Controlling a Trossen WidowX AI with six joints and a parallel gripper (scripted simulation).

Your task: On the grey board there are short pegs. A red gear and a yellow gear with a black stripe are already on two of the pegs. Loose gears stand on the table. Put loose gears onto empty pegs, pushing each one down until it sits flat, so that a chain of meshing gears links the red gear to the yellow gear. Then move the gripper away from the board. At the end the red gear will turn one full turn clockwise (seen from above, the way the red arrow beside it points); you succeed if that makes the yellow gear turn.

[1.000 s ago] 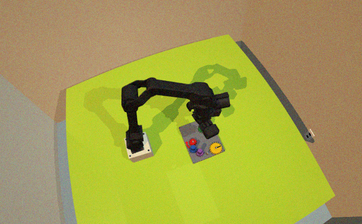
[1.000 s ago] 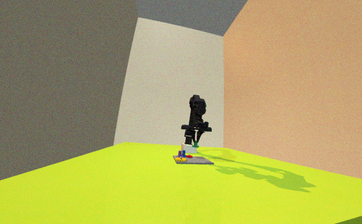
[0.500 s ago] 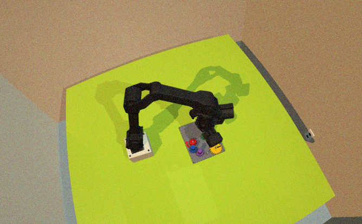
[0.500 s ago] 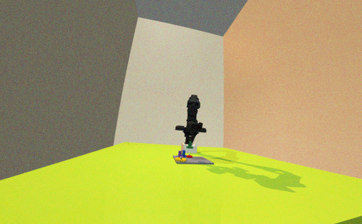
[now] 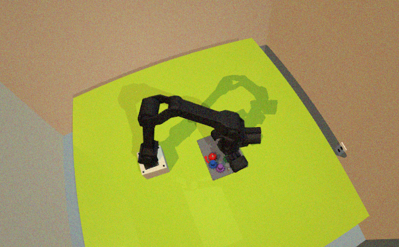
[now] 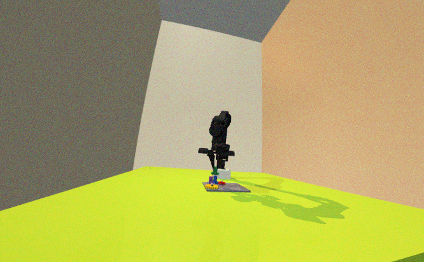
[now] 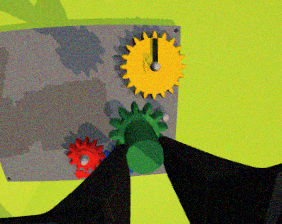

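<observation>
My gripper tip is 70 mm above the purple gear, 40 mm past it and 10 mm to the left of it. The rest, counted from my gripper tip: blue gear 70 mm below, 60 mm behind, 20 mm to the left; green gear 10 mm below; red gear 80 mm below, 60 mm to the left, 50 mm behind.
</observation>
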